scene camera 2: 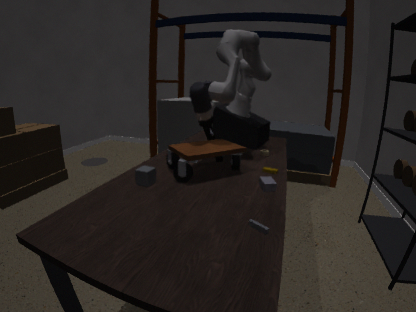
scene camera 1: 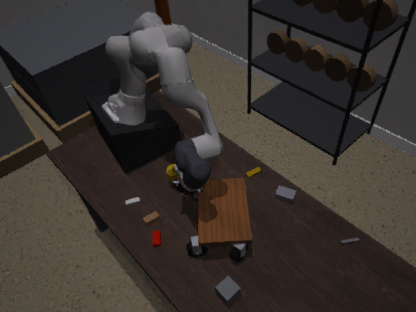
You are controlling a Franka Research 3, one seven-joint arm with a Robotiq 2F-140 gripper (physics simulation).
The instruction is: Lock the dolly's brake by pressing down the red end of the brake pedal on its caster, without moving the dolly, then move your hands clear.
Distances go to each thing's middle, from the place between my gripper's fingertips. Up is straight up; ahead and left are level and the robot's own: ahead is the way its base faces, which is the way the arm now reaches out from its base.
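So you can picture it, my gripper is 2 cm below the dolly (scene camera 1: 223,218), and it's 20 cm short of it and 1 cm to the right of it.
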